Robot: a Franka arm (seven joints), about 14 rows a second.
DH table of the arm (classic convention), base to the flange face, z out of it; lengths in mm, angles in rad. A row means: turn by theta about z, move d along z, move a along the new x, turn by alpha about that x. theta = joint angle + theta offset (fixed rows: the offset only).
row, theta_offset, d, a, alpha
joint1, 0, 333, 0, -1.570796
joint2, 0, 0, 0, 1.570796
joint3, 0, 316, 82.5, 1.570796
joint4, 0, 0, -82.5, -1.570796
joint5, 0, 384, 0, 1.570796
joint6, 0, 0, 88, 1.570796
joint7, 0, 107, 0, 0
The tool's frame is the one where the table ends.
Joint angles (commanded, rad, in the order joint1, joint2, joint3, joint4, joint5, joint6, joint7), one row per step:
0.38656 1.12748 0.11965 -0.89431 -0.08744 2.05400 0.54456
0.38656 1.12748 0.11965 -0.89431 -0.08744 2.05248 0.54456
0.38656 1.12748 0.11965 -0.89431 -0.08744 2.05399 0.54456
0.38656 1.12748 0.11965 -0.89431 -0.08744 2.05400 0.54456
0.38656 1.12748 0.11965 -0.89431 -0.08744 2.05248 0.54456
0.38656 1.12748 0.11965 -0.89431 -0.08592 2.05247 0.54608
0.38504 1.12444 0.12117 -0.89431 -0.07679 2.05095 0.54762
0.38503 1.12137 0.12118 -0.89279 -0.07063 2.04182 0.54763
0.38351 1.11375 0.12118 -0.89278 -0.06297 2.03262 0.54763
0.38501 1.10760 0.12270 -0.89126 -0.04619 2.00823 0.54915
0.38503 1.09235 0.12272 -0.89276 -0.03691 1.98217 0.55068
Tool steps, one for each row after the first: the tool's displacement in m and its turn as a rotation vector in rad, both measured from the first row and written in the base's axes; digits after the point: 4 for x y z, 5 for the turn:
-0.0001 -0.0001 -0.0001 -0.00070 0.00135 0.00004
0.0000 0.0000 0.0000 0.00000 0.00001 0.00000
0.0000 0.0000 0.0000 0.00000 0.00000 0.00000
-0.0001 -0.0001 -0.0001 -0.00070 0.00135 0.00004
-0.0002 0.0000 -0.0001 0.00054 0.00207 -0.00213
0.0001 0.0001 0.0022 0.00957 0.00508 -0.00839
-0.0003 0.0002 0.0045 0.01214 0.01163 -0.01083
0.0001 -0.0006 0.0098 0.01701 0.01603 -0.01513
-0.0025 0.0013 0.0133 0.02374 0.03854 -0.02026
-0.0040 0.0014 0.0224 0.02473 0.05315 -0.02363

